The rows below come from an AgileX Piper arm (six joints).
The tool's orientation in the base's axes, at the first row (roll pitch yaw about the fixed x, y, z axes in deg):
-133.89 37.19 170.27
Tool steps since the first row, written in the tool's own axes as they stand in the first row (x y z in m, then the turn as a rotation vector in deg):
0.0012 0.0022 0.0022 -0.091 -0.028 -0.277
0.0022 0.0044 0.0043 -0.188 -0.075 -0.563
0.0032 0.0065 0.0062 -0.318 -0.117 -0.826
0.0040 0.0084 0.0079 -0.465 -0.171 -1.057
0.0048 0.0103 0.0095 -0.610 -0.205 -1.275
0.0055 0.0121 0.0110 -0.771 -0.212 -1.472
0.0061 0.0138 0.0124 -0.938 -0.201 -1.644
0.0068 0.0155 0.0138 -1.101 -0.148 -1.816
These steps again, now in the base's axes. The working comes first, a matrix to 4 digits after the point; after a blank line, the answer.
The tool's axes in the first row as the columns of a matrix, in the base's axes (used below as rounded here):
-0.7852 0.5465 0.2912
0.1346 0.6097 -0.7811
-0.6045 -0.5741 -0.5523

0.0009 -0.0002 -0.0032 -0.025 0.187 0.224
0.0019 -0.0004 -0.0062 -0.057 0.369 0.468
0.0028 -0.0004 -0.0091 -0.055 0.531 0.716
0.0038 -0.0005 -0.0116 -0.036 0.659 0.963
0.0046 -0.0005 -0.0141 -0.004 0.789 1.191
0.0055 -0.0005 -0.0163 0.061 0.917 1.401
0.0064 -0.0005 -0.0185 0.148 1.035 1.590
0.0071 -0.0004 -0.0206 0.255 1.180 1.753

